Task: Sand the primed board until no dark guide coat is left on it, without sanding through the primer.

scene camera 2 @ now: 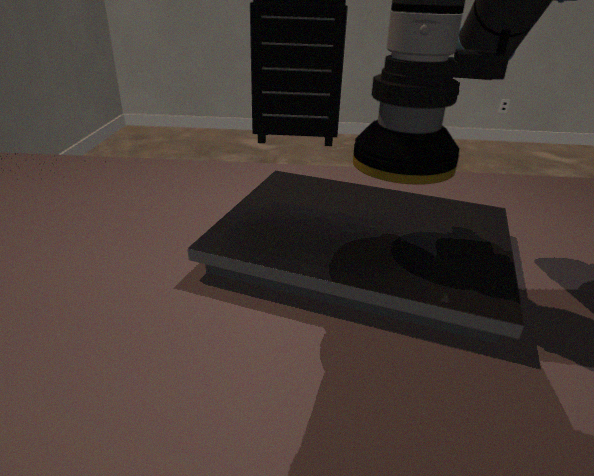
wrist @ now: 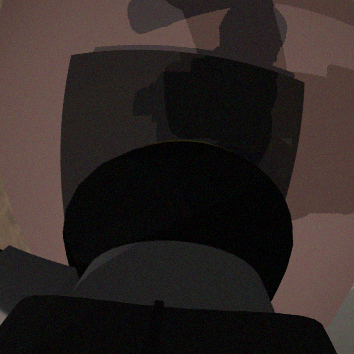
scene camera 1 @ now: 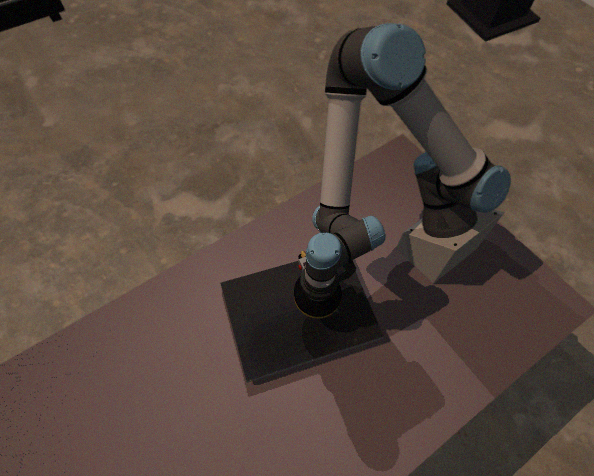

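Where they show: arm's base at its link origin: (scene camera 1: 449,222).
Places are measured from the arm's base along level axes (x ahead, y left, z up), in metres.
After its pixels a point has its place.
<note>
The primed board (scene camera 1: 265,325) @[x 0.604, y 0.010, z -0.115 m] (scene camera 2: 300,220) @[x 0.587, y 0.017, z -0.114 m] (wrist: 110,110) @[x 0.361, y -0.051, z -0.115 m] lies flat, slightly raised on a smaller support. Its top looks dark all over, and shadows of the arm cover part of it. In this dim light I cannot tell guide coat from primer in the shadowed parts. My sander (scene camera 1: 318,300) (scene camera 2: 406,155) (wrist: 180,200), in place of a gripper, has a round black pad with a yellow rim underneath. It hangs above the board, with a gap below the pad in scene camera 2. In the wrist view the pad hides the near part of the board. It has no fingers.
The board rests on a reddish-brown table (scene camera 1: 150,360) @[x 0.929, y -0.054, z -0.158 m] (scene camera 2: 100,300) @[x 0.799, y 0.203, z -0.158 m] (wrist: 30,110) @[x 0.329, y -0.232, z -0.158 m]. The arm's pale base block (scene camera 1: 425,255) @[x 0.090, y 0.038, z -0.066 m] stands beyond the board's right side in scene camera 1. A black drawer cabinet (scene camera 2: 298,80) stands by the wall behind the table.
</note>
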